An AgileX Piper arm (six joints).
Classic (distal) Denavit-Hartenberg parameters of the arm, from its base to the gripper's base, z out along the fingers. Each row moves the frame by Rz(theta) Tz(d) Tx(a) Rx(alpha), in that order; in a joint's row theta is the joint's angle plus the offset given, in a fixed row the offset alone. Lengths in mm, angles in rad.
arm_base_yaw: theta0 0, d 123, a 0, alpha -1.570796
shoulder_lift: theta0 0.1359, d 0, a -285.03, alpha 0
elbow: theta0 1.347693, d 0, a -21.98, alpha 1.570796
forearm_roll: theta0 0, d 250.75, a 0, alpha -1.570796
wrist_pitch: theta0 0, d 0, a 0, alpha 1.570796
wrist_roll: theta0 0, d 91, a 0, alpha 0
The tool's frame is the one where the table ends.
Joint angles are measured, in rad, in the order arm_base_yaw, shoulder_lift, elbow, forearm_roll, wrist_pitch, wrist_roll. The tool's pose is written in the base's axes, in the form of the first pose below.
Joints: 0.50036 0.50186 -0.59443 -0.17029 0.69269 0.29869
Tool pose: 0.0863 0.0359 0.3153 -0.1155 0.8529 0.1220 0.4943
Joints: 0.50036 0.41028 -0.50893 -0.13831 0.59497 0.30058
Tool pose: 0.0755 0.0333 0.3033 -0.1096 0.8272 0.1547 0.5290
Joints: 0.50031 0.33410 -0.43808 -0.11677 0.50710 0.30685
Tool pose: 0.0677 0.0311 0.2933 -0.1026 0.8020 0.1815 0.5598
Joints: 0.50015 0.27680 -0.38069 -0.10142 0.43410 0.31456
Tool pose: 0.0626 0.0298 0.2848 -0.0959 0.7811 0.2024 0.5829
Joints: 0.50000 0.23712 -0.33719 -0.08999 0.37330 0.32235
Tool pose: 0.0596 0.0291 0.2785 -0.0899 0.7640 0.2188 0.6003
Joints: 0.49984 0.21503 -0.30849 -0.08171 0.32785 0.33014
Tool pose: 0.0582 0.0291 0.2744 -0.0847 0.7521 0.2309 0.6115
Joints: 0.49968 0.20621 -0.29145 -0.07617 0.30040 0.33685
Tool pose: 0.0580 0.0293 0.2718 -0.0808 0.7462 0.2384 0.6163
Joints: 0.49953 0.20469 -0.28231 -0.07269 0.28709 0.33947
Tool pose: 0.0583 0.0297 0.2700 -0.0791 0.7446 0.2416 0.6173
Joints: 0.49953 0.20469 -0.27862 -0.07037 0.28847 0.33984
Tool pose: 0.0584 0.0298 0.2686 -0.0785 0.7463 0.2418 0.6151
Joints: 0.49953 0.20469 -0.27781 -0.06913 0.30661 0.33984
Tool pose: 0.0583 0.0297 0.2667 -0.0784 0.7526 0.2393 0.6085
